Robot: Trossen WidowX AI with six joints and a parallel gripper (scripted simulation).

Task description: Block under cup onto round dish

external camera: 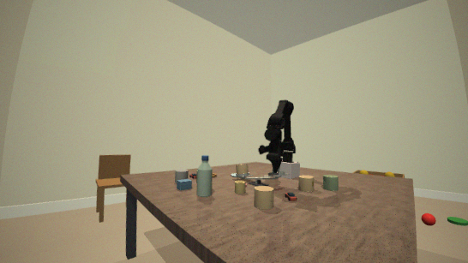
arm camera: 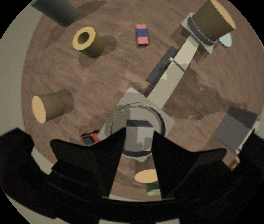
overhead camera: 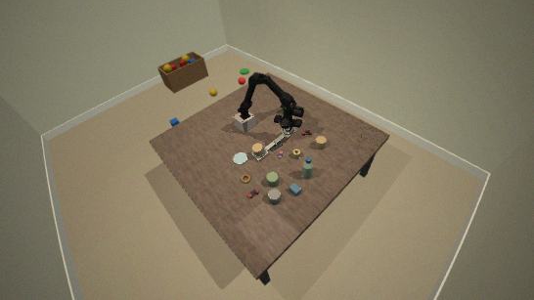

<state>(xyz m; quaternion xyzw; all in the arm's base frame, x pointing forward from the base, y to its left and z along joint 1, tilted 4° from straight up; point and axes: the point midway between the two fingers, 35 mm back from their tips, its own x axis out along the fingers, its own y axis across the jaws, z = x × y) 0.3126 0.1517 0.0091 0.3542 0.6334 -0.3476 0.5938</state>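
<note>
Now: the pale round dish 370 mm to the right of my gripper tip, 80 mm below it and 70 mm behind it. Also, from my gripper tip: grey-blue block: 10 mm above; then small balance: 120 mm to the right, 60 mm below; then tan cup: 120 mm to the left, 110 mm behind, 40 mm below.
</note>
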